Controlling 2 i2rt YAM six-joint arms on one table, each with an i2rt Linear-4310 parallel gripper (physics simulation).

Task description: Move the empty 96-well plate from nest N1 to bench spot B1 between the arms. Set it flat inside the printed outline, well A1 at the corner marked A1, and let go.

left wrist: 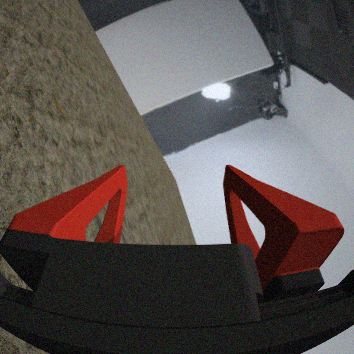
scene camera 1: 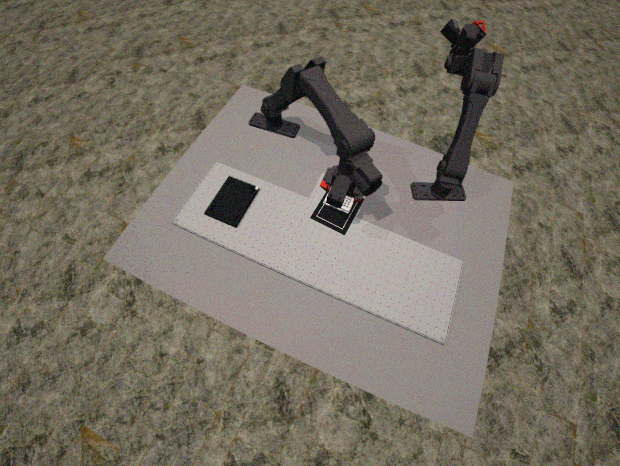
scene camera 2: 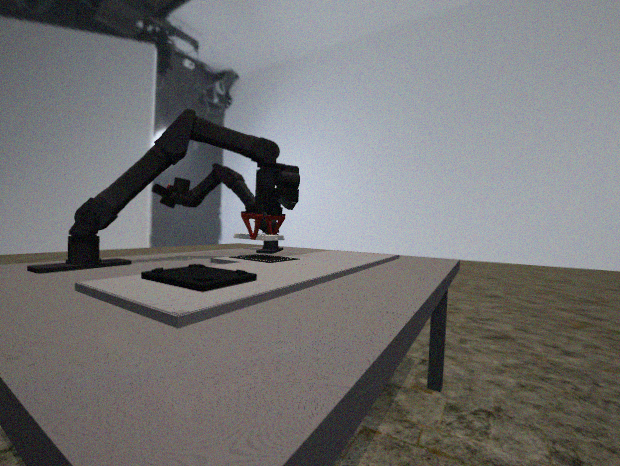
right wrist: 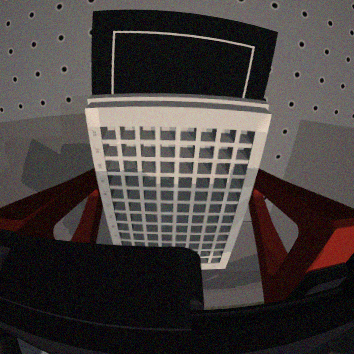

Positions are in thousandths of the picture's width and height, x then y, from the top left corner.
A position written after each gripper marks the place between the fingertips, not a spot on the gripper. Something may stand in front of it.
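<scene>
In scene camera 2 you've got the right gripper (scene camera 2: 425,514), and it's carrying a white well plate. In the right wrist view there's the right gripper (right wrist: 496,496) again, along with the white well plate (right wrist: 490,479), and the white well plate touches nothing else. The left wrist view shows the left gripper (left wrist: 493,493), but the white well plate is out of frame in the left wrist view.
</scene>
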